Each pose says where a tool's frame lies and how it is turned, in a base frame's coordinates. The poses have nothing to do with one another.
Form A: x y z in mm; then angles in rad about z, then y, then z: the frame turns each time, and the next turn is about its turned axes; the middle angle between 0 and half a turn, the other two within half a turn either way.
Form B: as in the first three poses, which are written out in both.
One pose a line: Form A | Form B
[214 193 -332 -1.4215 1.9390 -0.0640] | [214 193 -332 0.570 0.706 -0.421 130.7]
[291 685 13 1.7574 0.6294 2.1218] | [291 685 13 -0.060 -0.324 -0.944 139.9]
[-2 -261 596 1.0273 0.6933 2.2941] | [-2 -261 596 -0.202 -0.275 -0.940 170.3]
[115 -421 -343 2.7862 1.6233 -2.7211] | [115 -421 -343 -0.378 -0.925 0.031 93.1]
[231 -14 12 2.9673 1.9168 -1.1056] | [231 -14 12 -0.778 -0.391 0.491 139.8]
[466 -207 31 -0.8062 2.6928 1.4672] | [466 -207 31 0.905 0.419 0.074 155.7]
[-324 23 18 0.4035 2.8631 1.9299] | [-324 23 18 0.686 0.717 0.128 173.7]
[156 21 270 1.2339 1.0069 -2.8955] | [156 21 270 -0.526 -0.283 -0.802 107.6]
